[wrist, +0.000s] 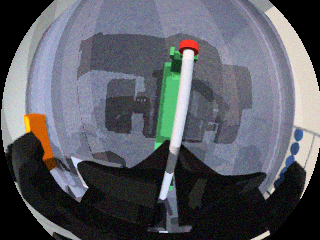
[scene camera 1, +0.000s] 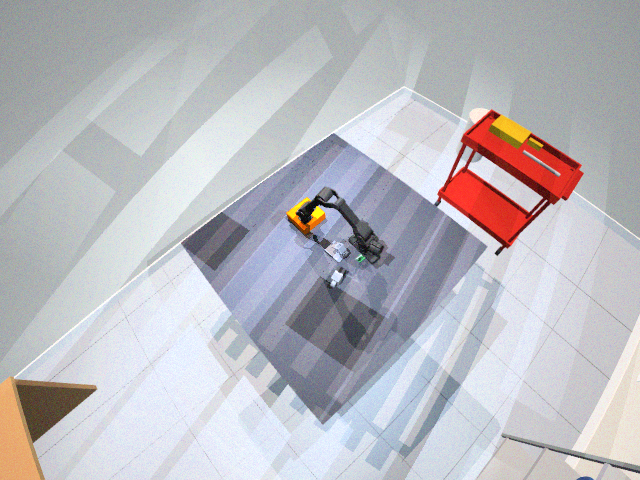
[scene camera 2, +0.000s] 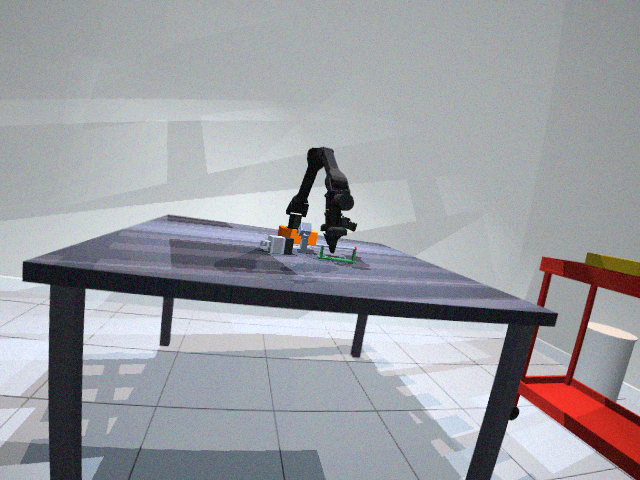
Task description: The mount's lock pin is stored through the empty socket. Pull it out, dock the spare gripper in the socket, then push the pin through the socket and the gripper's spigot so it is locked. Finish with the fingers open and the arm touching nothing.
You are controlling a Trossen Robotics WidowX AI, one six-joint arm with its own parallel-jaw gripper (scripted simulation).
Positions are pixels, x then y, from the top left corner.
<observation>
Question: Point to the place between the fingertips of my gripper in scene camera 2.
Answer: At 332, 253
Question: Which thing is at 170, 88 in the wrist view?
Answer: A green cradle.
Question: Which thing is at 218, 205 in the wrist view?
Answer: My gripper.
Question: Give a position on a lock pin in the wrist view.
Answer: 188, 48
</observation>
